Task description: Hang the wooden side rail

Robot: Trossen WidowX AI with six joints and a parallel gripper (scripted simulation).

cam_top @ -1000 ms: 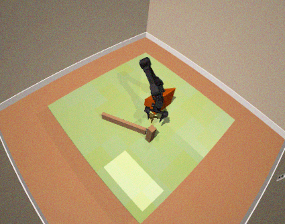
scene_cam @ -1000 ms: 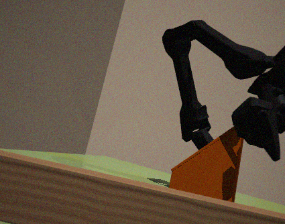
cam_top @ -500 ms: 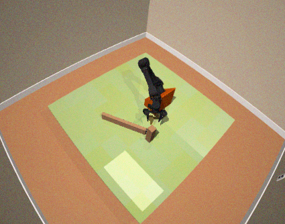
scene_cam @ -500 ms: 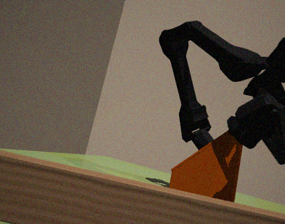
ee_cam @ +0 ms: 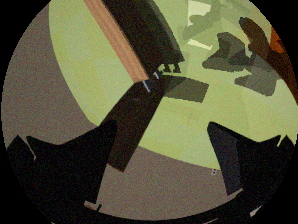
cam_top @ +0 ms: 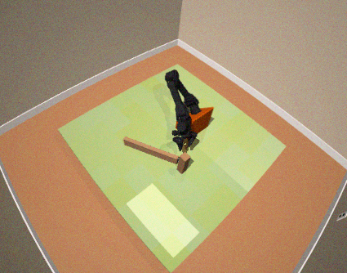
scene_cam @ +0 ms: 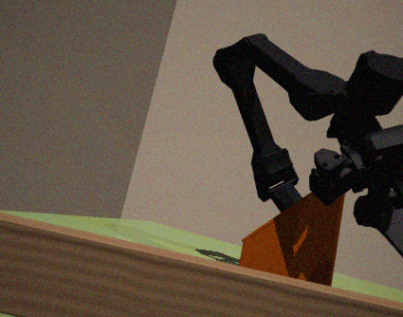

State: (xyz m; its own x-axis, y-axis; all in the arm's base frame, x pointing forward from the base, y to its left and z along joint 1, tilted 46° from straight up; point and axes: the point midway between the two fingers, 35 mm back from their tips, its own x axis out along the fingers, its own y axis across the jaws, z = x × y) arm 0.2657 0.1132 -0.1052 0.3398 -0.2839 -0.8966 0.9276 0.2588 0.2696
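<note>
My gripper tip is now 6 cm short of the headboard post, 6 cm to the right of it and 4 cm above it.
</note>
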